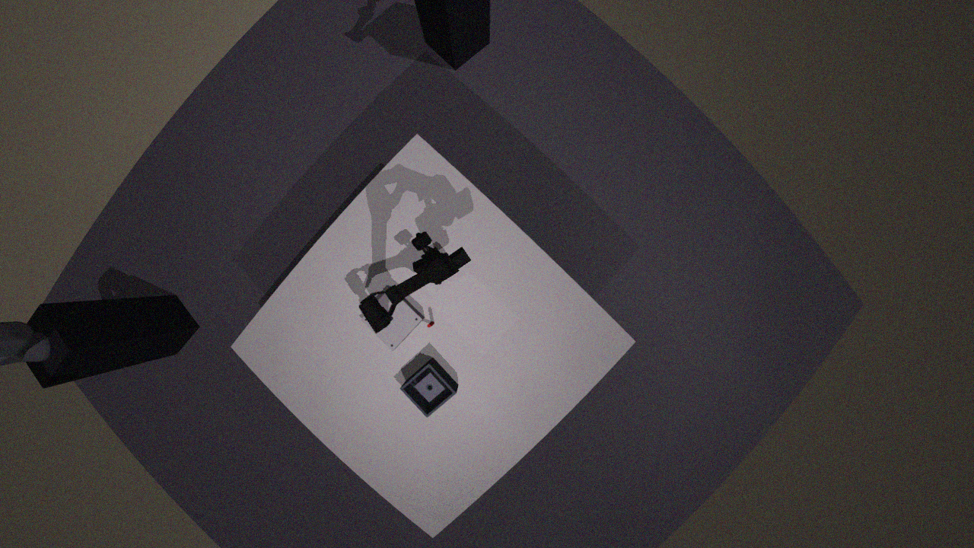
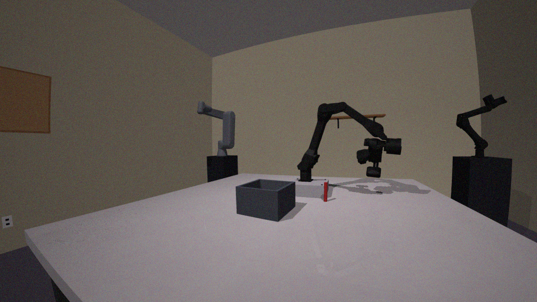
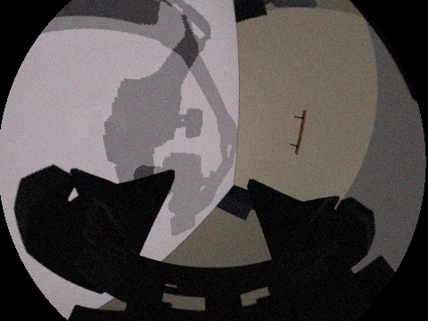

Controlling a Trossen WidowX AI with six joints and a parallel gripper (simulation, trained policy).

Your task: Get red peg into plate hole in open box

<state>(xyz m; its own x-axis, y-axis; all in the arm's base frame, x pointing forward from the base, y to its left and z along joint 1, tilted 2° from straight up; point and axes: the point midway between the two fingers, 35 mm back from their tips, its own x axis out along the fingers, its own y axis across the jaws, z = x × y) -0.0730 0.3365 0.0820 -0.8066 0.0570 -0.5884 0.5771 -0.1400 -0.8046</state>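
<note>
The red peg lies 250 mm ahead of my gripper tip, 210 mm to the right of it and 80 mm below it. Round my gripper tip: dark grey box 440 mm ahead, 390 mm to the right, 90 mm below; then light plate 440 mm ahead, 390 mm to the right, 70 mm below.
</note>
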